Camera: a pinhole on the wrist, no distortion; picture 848 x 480 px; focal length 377.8 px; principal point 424.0 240.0 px. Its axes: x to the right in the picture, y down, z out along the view. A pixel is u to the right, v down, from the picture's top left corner.
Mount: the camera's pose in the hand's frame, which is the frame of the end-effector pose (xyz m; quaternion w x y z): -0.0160 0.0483 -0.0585 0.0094 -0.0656 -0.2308 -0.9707
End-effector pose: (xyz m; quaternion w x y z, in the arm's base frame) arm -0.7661 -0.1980 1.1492 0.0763 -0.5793 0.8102 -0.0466
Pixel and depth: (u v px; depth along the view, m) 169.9 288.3 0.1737
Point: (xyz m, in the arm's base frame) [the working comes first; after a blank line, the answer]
In the camera's frame: -0.1168 0.0222 0.1737

-0.8869 -0.2784 1.0352
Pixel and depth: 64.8 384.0 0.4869
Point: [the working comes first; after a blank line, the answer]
In the camera's frame: -0.4629 0.1856 0.4869

-0.9476 -0.6459 0.7099
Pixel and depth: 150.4 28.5 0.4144
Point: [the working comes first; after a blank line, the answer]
In the camera's frame: -0.3001 -0.2320 0.4144

-1.2468 -0.3575 0.8927
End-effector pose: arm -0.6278 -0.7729 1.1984 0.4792 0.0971 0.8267 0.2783
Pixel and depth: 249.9 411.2 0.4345
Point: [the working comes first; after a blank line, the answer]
In the camera's frame: -0.2002 0.1969 0.4345

-0.4348 -0.4718 0.9037
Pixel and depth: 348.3 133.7 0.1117
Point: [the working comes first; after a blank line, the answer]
In the camera's frame: -0.0224 -0.0314 0.1117

-0.6311 -0.6521 1.2457
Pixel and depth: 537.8 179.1 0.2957
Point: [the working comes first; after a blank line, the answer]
In the camera's frame: 0.0891 -0.0477 0.2957

-0.4512 -0.5461 1.2999
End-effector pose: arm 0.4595 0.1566 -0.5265 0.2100 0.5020 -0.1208 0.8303
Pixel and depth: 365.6 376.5 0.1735
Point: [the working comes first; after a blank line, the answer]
In the camera's frame: -0.0268 0.0627 0.1735

0.5059 0.0537 -0.4391
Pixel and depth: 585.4 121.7 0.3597
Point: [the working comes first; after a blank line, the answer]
In the camera's frame: 0.1537 -0.1126 0.3597

0.5453 -0.2431 -0.5306
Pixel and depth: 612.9 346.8 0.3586
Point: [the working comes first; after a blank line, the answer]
In the camera's frame: 0.1793 0.1014 0.3586

0.7182 -0.1180 -0.5002
